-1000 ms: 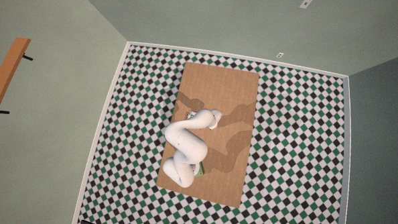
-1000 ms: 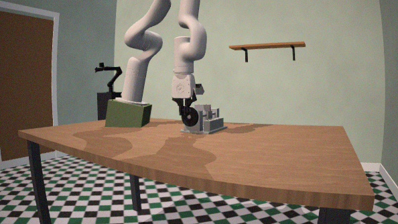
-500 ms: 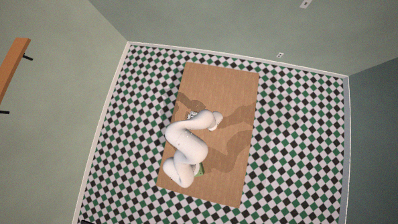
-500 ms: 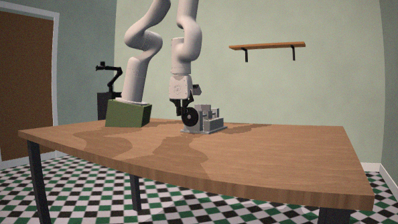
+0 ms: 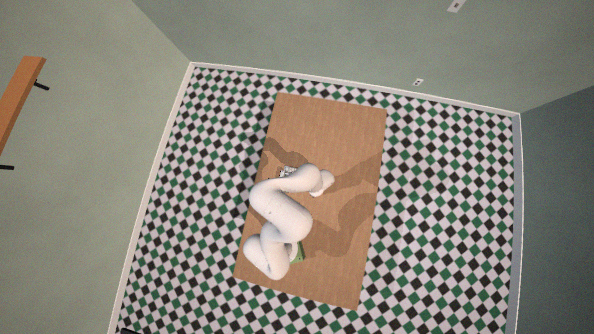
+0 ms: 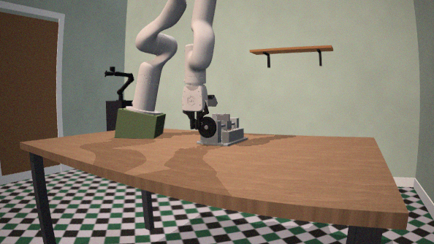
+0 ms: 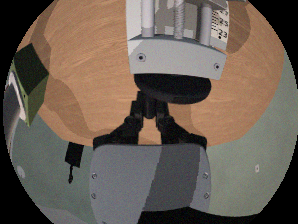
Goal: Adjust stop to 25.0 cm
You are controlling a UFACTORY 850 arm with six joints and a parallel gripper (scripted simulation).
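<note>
The handwheel lies 20 mm to the left of my hand and 10 mm ahead of it.
</note>
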